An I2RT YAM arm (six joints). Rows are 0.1 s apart.
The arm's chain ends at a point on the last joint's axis. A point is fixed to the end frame.
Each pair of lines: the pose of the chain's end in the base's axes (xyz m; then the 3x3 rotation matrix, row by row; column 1 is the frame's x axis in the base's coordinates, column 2 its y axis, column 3 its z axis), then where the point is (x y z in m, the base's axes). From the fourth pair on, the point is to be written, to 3 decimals.
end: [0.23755 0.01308 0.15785], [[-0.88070 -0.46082 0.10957], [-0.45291 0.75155 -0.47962], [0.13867 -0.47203 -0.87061]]
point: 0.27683 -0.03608 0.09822
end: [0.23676 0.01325 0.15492], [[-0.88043 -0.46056 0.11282], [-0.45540 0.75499 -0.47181], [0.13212 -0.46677 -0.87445]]
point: 0.27629 -0.03533 0.09497
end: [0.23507 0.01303 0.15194], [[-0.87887 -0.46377 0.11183], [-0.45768 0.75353 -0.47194], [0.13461 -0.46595 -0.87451]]
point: 0.27457 -0.03547 0.09192
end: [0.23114 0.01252 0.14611], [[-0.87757 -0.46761 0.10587], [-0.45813 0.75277 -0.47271], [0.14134 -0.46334 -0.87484]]
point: 0.270 -0.036 0.086
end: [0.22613 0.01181 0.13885], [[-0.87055 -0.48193 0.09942], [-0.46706 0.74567 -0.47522], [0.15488 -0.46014 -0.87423]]
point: 0.265 -0.037 0.078
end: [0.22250 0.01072 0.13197], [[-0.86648 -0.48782 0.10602], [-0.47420 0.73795 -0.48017], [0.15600 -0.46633 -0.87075]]
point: 0.262 -0.038 0.072
